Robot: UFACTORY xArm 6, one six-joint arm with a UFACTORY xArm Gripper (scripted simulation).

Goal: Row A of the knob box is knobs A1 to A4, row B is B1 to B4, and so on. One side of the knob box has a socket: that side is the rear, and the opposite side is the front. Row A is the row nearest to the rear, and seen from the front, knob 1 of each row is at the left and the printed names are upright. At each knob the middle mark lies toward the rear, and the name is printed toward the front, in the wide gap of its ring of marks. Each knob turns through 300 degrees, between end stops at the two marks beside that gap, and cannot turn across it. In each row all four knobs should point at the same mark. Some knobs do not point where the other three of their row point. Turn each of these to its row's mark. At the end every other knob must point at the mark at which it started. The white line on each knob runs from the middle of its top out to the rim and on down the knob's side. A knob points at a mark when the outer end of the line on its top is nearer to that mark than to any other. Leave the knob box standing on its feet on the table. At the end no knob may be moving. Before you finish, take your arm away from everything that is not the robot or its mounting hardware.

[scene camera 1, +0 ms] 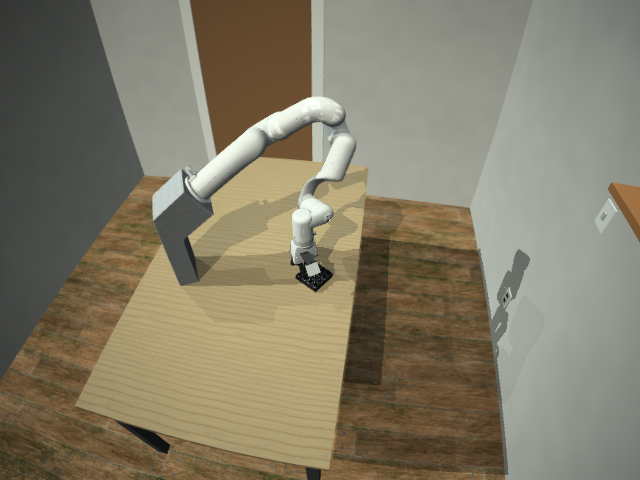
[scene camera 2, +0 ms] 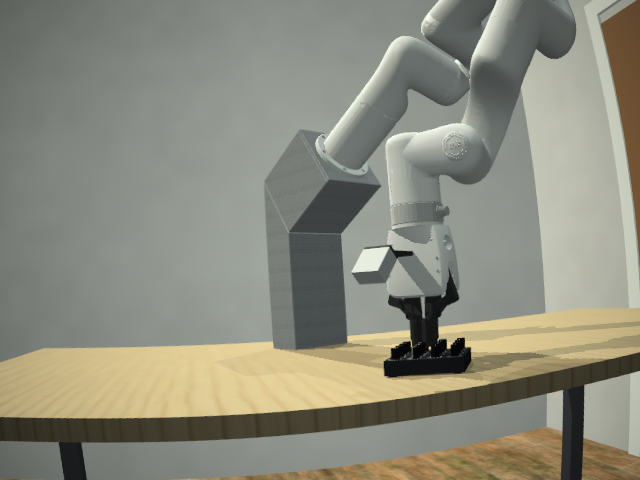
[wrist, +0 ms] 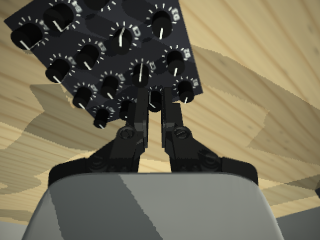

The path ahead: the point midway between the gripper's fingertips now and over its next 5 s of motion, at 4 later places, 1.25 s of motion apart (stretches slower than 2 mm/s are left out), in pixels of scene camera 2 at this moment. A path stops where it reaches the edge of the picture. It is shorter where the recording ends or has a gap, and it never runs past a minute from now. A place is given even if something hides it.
The gripper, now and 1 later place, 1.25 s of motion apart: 424, 346; 423, 313
